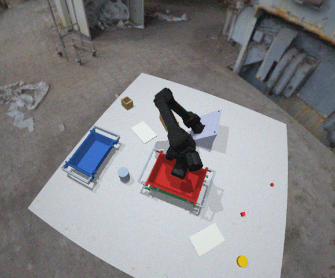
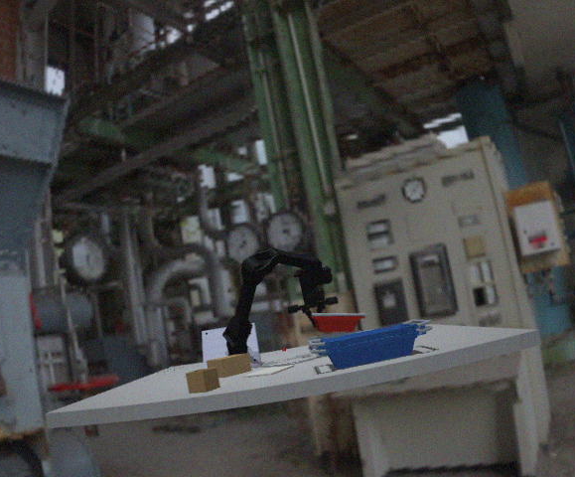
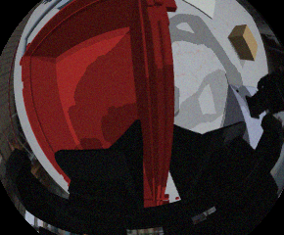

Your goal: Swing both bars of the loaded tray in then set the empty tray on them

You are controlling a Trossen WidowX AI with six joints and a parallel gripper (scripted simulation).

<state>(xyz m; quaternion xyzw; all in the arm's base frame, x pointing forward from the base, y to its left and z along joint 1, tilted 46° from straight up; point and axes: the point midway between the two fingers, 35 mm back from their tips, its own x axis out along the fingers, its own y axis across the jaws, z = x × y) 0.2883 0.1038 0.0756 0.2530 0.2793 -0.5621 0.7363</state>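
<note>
Now: gripper tip 70 mm short of the red tray, 10 mm to the right of it and 20 mm below it. The rest, counted from my gripper tip: grey cylinder (160 mm ahead, 240 mm to the right, 60 mm below); yellow disc (250 mm ahead, 470 mm to the left, 90 mm below).
</note>
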